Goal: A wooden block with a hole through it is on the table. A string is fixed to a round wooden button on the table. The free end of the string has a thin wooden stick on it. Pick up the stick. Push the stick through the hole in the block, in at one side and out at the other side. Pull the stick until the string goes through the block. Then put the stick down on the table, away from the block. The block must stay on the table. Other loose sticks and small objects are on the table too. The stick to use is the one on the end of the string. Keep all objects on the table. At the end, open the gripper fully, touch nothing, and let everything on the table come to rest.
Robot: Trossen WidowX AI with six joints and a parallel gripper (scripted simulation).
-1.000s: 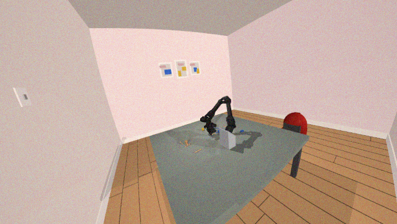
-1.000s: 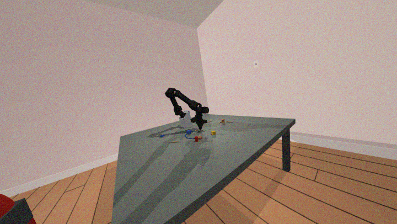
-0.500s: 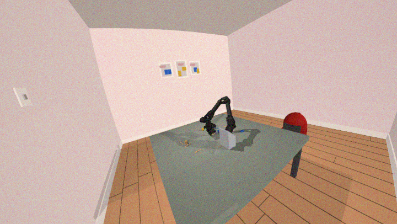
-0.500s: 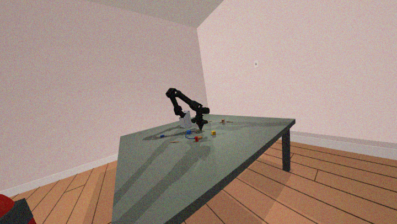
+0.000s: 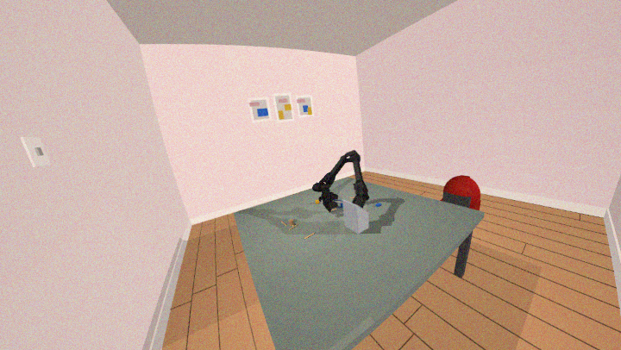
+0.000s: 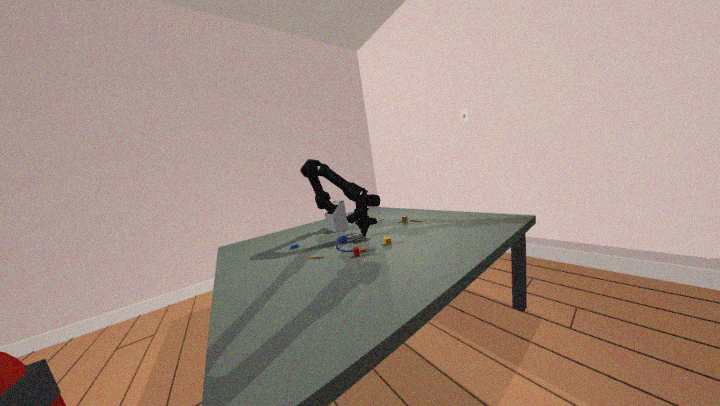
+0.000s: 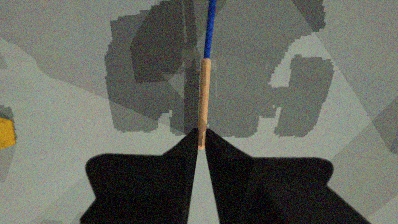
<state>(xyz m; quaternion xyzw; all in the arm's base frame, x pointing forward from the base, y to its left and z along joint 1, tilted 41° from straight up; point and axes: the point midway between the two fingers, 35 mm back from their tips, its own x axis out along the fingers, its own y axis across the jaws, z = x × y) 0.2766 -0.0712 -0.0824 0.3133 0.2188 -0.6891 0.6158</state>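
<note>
My gripper tip is 10 mm past the thin wooden stick, 40 mm to the left of it and 10 mm below it. Also, from my gripper tip: red piece 180 mm ahead, 190 mm to the right, 20 mm above; yellow cube 200 mm ahead, 30 mm to the right, 10 mm above; round wooden button 160 mm ahead, 140 mm to the right, 10 mm above.
</note>
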